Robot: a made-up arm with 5 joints. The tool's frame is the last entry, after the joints.
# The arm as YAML. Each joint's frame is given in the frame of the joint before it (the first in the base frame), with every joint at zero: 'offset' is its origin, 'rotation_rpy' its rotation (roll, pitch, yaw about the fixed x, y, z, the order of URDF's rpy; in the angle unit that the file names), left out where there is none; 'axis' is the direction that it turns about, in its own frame. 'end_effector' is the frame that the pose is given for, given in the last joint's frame.
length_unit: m
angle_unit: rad
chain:
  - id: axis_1
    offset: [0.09, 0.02, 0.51]
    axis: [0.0, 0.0, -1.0]
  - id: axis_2
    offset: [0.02, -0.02, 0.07]
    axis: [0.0, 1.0, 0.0]
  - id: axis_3
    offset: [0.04, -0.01, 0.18]
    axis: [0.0, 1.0, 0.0]
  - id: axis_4
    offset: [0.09, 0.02, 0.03]
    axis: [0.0, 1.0, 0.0]
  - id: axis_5
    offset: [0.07, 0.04, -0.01]
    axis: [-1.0, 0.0, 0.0]
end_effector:
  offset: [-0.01, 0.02, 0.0]
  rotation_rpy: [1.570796, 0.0, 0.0]
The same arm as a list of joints. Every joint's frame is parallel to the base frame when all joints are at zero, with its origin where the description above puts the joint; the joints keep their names.
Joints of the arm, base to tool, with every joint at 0 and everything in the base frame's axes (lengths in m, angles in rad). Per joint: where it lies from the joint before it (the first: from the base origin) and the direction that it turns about. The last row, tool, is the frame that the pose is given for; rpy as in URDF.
axis_1: axis -z xyz 0.0900 0.0200 0.5100
axis_2: axis +y xyz 0.0200 -0.0200 0.0700
axis_3: axis +y xyz 0.0400 -0.0100 0.1800
axis_4: axis +y xyz 0.0900 0.0200 0.0300
axis_5: axis -x xyz 0.0700 0.0400 -0.0100
tool: xyz -0.0100 0.0200 0.0000 rpy 1.5708 0.0000 0.0000

